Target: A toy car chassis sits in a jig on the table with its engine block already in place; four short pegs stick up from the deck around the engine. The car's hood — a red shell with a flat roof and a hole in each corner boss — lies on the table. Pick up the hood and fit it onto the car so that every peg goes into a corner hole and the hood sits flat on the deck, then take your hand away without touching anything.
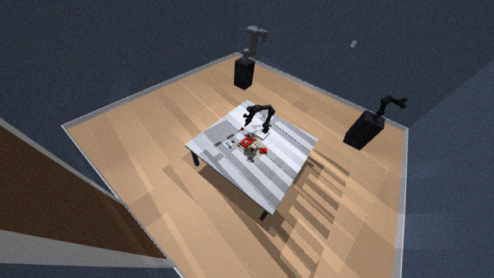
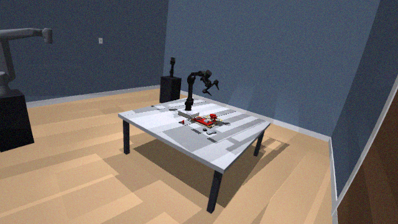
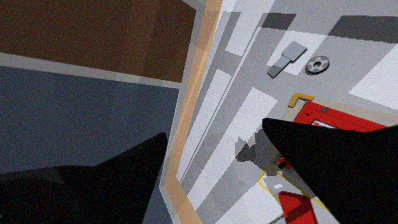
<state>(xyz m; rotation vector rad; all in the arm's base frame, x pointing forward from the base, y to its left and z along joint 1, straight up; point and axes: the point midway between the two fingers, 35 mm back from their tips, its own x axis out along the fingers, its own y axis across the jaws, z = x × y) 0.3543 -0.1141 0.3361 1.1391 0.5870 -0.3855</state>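
My gripper tip is 10 cm past the red hood, 26 cm to the right of it and 34 cm above it. The rest, counted from my gripper tip: wheel 2 cm ahead, 14 cm to the right, 35 cm below; then beige jig 8 cm behind, 4 cm to the left, 35 cm below.
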